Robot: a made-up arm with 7 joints.
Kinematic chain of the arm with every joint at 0, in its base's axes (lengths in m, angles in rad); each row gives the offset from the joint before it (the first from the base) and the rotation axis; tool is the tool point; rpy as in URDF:
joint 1: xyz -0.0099 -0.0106 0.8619 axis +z
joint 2: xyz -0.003 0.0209 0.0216 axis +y
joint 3: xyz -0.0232 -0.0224 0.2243 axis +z
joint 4: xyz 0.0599 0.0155 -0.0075 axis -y
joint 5: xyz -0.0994 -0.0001 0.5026 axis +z
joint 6: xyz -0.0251 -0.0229 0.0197 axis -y
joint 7: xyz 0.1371 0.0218 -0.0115 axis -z
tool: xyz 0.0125 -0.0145 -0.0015 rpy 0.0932 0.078 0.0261
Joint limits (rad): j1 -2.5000..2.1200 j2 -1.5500..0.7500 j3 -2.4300..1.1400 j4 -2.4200..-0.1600 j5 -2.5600..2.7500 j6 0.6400..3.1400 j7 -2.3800..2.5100
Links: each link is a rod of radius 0.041 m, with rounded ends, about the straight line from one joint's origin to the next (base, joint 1, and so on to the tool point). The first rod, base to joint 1, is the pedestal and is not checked.
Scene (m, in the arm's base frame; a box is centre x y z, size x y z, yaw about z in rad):
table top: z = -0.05
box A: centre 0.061 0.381 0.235 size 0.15 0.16 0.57 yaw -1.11
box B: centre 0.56 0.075 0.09 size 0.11 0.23 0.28 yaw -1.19
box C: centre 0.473 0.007 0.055 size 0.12 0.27 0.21 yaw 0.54
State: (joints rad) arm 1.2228 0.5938 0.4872 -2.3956 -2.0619 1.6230 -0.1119
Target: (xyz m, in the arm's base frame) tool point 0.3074 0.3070 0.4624
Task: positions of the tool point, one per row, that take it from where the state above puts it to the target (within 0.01 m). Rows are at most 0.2 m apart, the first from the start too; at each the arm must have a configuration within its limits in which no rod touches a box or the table.
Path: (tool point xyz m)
1: -0.1027 0.5157 0.4901
2: 0.0391 0.6306 0.5665
3: 0.1954 0.6946 0.6685
4: 0.3431 0.7088 0.7919
5: 0.3624 0.6320 0.6913
6: 0.3662 0.5351 0.6004
7: 0.3492 0.4242 0.5231
8: 0.3074 0.3070 0.4624

